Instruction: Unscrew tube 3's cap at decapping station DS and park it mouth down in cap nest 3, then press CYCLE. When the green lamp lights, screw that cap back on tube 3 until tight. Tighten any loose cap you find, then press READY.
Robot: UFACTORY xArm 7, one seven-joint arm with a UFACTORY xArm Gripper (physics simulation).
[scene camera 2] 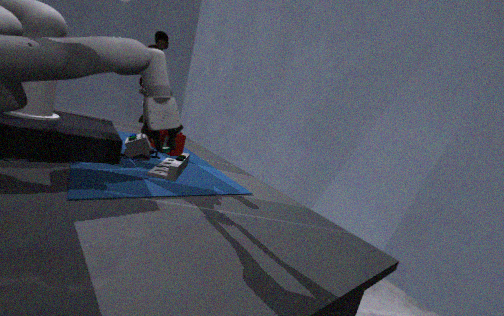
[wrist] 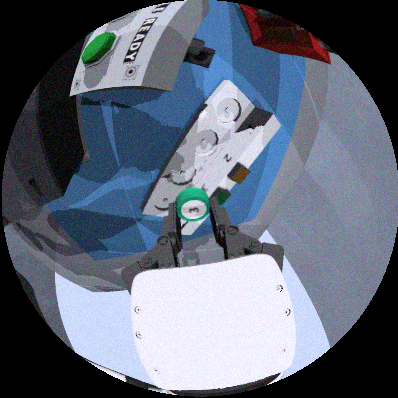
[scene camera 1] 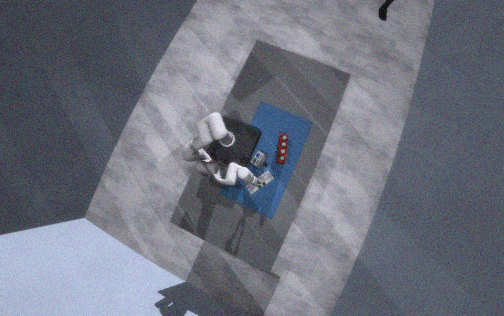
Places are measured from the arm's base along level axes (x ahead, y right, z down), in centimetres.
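Pixels of known places: gripper, between the fingertips: [scene camera 2: 166, 150] [wrist: 193, 209]; arm's base, origin of its link: [scene camera 2: 30, 114] [scene camera 1: 227, 139].
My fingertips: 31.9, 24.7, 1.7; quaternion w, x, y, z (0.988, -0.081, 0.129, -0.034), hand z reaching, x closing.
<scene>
For each thing: its top centre in the pictures, then the offset to it from my fingertips, as dx, dy, dz. "spot": a spot on its surface instead. Level surfaces: height alone.
- green cap, centre of its top: [wrist: 196, 213] [scene camera 2: 165, 146] -0.1, -0.9, -1.3
- white cap-nest block, centre of its top: [wrist: 215, 180] [scene camera 2: 173, 154] [scene camera 1: 259, 182] +3.3, -1.8, +1.6
- small black fixture, a spot on its surface: [wrist: 201, 52] spot: +2.8, -16.3, +5.5
- console, centre of its top: [scene camera 2: 140, 133] [scene camera 1: 258, 158] -3.3, -18.2, -1.5
- green button, a spot on its surface: [wrist: 98, 47] spot: -5.8, -16.2, -0.4
- red rack, centre of its top: [scene camera 2: 166, 127] [scene camera 1: 283, 148] +11.4, -31.8, -3.4
- blue mat, height of its surface: dz +6.9
My gripper [wrist: 193, 209] is shut on a green cap [wrist: 193, 204] [scene camera 2: 166, 149] with a white disc marked 3 on its top. The cap is upright between the fingertips and, in scene camera 2, appears raised above the white cap-nest block [wrist: 221, 141] [scene camera 2: 169, 168]. In the wrist view it covers part of the block's near end. The block has round nests, a number 2 and amber and green tags. A small black fixture [wrist: 201, 52], possibly the decapping station, stands beyond the block; I cannot make out a tube in it. The console [wrist: 162, 60] [scene camera 1: 258, 158] [scene camera 2: 138, 146] has a green button [wrist: 98, 47] beside READY.
A red rack [scene camera 1: 286, 148] [wrist: 300, 42] [scene camera 2: 180, 144] stands on the blue mat [scene camera 1: 295, 120] [scene camera 2: 220, 186] beyond the console; white round tops show in it from above. A black slab [scene camera 1: 242, 132] [scene camera 2: 60, 142] lies beside the mat under the arm. The lamp state cannot be told.
</scene>
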